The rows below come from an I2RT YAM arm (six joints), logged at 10 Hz.
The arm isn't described. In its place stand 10 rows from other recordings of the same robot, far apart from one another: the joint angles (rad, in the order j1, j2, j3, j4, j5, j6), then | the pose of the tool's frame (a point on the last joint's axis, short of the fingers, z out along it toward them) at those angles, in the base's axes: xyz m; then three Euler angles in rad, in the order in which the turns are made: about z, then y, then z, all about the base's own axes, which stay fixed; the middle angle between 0 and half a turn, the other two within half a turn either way.
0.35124, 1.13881, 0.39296, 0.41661, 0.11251, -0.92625 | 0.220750 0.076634 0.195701 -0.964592 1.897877 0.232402
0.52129, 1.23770, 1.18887, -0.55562, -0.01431, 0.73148 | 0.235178 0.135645 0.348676 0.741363 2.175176 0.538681
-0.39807, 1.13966, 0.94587, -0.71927, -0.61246, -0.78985 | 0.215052 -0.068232 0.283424 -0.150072 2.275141 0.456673
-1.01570, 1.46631, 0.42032, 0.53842, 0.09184, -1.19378 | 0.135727 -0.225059 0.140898 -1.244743 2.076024 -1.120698
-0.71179, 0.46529, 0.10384, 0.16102, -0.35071, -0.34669 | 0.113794 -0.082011 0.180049 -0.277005 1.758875 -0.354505
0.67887, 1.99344, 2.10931, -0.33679, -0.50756, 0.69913 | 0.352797 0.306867 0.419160 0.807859 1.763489 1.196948
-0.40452, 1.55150, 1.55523, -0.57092, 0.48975, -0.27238 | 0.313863 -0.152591 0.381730 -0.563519 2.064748 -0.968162
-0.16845, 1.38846, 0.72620, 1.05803, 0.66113, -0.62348 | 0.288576 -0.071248 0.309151 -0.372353 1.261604 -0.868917
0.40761, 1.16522, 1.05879, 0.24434, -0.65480, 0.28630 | 0.236614 0.125784 0.403773 0.201977 1.461539 1.067024
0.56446, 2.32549, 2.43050, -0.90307, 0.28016, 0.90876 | 0.439330 0.266524 0.313690 0.632414 2.329646 0.173515
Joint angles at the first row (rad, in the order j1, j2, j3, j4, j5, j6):
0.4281, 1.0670, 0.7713, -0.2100, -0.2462, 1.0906
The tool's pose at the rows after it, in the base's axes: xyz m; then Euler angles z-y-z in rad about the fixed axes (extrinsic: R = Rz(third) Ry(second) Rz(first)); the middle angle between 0 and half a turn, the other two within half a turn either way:
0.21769 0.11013 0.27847 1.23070 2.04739 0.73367
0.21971 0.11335 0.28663 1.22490 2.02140 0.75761
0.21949 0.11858 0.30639 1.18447 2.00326 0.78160
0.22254 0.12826 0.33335 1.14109 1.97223 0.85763
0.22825 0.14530 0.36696 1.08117 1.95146 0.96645
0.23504 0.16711 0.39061 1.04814 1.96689 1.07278
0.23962 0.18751 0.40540 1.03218 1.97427 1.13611
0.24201 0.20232 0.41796 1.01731 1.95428 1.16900
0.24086 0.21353 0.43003 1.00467 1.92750 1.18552
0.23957 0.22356 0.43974 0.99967 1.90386 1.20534
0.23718 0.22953 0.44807 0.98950 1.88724 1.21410
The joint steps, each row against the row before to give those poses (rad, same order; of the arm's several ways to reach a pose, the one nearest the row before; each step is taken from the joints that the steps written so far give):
0.0014, 0.0185, 0.0066, 0.0216, -0.0232, -0.0029
0.0057, 0.0082, 0.0270, 0.0055, -0.0198, -0.0073
0.0184, 0.0050, 0.0739, -0.0509, -0.0077, -0.0376
0.0216, 0.0337, 0.1147, -0.0565, -0.0537, -0.0576
0.0382, 0.0730, 0.1721, -0.0887, -0.0679, -0.0830
0.0490, 0.0961, 0.1701, -0.1021, -0.0490, -0.0668
0.0475, 0.0778, 0.1239, -0.0578, -0.0126, -0.0274
0.0339, 0.0504, 0.0849, -0.0123, -0.0035, -0.0042
0.0308, 0.0307, 0.0646, -0.0012, 0.0077, 0.0076
0.0266, 0.0280, 0.0553, 0.0002, 0.0019, 0.0098
0.0192, 0.0163, 0.0427, -0.0062, 0.0068, 0.0024

